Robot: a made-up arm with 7 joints. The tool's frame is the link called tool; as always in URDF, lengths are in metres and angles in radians.
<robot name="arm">
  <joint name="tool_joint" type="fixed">
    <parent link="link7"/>
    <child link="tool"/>
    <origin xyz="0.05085 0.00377 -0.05" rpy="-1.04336 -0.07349 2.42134"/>
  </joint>
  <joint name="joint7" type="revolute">
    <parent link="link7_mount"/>
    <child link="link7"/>
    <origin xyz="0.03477 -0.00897 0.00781" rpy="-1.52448 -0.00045 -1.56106"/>
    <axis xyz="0 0 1"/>
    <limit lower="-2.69" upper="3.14"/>
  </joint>
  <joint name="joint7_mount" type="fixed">
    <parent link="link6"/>
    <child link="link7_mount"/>
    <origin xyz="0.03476 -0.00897 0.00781"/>
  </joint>
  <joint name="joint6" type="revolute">
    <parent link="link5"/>
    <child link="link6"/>
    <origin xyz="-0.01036 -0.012 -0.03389" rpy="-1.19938 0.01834 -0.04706"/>
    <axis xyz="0 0 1"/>
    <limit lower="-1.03" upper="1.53"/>
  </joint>
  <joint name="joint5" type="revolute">
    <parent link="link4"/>
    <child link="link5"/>
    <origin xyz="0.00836 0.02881 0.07" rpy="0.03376 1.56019 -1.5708"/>
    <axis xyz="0 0 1"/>
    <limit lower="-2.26" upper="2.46"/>
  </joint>
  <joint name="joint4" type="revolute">
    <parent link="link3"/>
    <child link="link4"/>
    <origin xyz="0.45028 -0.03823 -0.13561" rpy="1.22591 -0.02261 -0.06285"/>
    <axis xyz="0 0 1"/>
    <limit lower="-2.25" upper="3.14"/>
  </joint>
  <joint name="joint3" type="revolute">
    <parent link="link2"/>
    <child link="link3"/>
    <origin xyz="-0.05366 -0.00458 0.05" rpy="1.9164 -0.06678 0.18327"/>
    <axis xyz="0 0 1"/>
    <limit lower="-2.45" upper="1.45"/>
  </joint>
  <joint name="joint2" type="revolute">
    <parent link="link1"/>
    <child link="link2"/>
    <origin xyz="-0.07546 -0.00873 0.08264" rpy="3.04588 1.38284 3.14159"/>
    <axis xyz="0 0 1"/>
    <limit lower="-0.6" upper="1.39"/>
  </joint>
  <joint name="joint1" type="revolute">
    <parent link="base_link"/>
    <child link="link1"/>
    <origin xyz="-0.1 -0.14 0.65" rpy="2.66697 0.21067 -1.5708"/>
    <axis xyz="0 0 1"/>
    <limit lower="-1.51" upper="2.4"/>
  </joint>
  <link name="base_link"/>
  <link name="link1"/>
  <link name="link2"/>
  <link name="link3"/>
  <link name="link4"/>
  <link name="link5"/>
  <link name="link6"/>
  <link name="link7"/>
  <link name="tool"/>
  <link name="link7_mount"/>
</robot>
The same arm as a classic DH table. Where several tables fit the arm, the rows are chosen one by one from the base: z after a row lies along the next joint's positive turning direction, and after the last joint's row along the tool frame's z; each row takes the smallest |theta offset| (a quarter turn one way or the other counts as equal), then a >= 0, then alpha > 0; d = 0 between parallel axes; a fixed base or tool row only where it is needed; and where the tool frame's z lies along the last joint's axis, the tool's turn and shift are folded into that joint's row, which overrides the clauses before.
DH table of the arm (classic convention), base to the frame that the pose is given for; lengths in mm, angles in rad. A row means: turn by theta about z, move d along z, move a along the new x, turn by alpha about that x. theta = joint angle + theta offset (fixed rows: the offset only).
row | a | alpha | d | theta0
base (fixed) | -167.4 | -2.6256 | 720.2 | 1.1843
joint1 | 1.3 | -1.7579 | 149 | 1.2306
joint2 | 53.5 | -1.9156 | -29.7 | -1.3453
joint3 | -451.9 | -1.226 | -144.8 | 0
joint4 | -7.4 | -1.5602 | 76.9 | -0.0097
joint5 | -9.7 | -1.1994 | -58.1 | 1.517
joint6 | 18.6 | -1.5245 | -1.1 | -1.5414
joint7 | 37.3 | 1.0449 | 39.6 | -0.6779
tool (fixed) | 0 | 0 | -40.3 | 3.0566
Joint limits (rad, base to tool): -1.51..2.4 -0.6..1.39 -2.45..1.45 -2.25..3.14 -2.26..2.46 -1.03..1.53 -2.69..3.14

